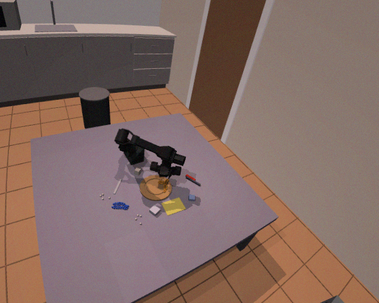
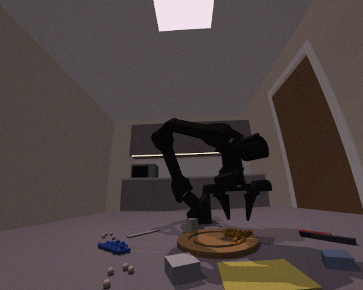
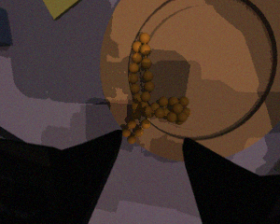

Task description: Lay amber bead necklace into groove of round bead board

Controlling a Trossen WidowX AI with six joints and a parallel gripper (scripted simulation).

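My gripper tip is now 10 mm short of the round wooden bead board, 70 mm to the left of it and 40 mm above it. From my gripper tip the other things lie so: blue block: 190 mm ahead, 80 mm to the left, 40 mm below; then red-and-black tool: 70 mm ahead, 180 mm to the left, 40 mm below; then yellow pad: 180 mm ahead, 50 mm to the right, 50 mm below.
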